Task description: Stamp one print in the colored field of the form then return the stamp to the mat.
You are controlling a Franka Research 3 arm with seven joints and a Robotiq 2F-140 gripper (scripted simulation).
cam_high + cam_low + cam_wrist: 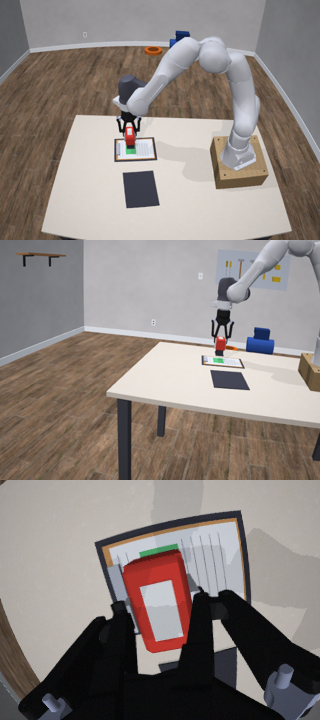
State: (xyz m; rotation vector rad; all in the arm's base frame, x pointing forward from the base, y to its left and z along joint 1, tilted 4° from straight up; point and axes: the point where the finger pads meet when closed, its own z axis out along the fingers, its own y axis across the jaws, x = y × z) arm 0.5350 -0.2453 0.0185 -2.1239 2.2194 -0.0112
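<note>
My gripper is now 1 cm past the form, 1 cm to the right of it and 10 cm above it. Also, from my hand: stamp 2 cm below; then mat 2 cm behind, 29 cm to the left, 11 cm below.
</note>
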